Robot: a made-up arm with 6 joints. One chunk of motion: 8 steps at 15 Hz.
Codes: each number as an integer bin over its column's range. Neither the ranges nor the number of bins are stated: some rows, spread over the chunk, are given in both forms.
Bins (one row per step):
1: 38 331 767 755 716 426
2: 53 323 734 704 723 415
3: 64 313 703 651 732 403
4: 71 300 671 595 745 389
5: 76 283 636 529 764 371
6: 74 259 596 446 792 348
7: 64 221 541 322 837 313
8: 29 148 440 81 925 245
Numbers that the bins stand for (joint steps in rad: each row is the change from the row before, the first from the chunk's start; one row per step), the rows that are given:
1: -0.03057 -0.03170 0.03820 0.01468 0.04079 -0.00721
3: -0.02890 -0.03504 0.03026 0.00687 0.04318 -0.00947
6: -0.02826 -0.04504 0.01698 -0.00852 0.05213 -0.01486
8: -0.03114 -0.06559 -0.00239 -0.03592 0.07196 -0.02497
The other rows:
2: -0.02960 -0.03319 0.03411 0.01085 0.04183 -0.00829
4: -0.02845 -0.03744 0.02629 0.00267 0.04512 -0.01084
5: -0.02813 -0.04059 0.02194 -0.00229 0.04795 -0.01261
7: -0.02890 -0.05207 0.01015 -0.01783 0.05884 -0.01830

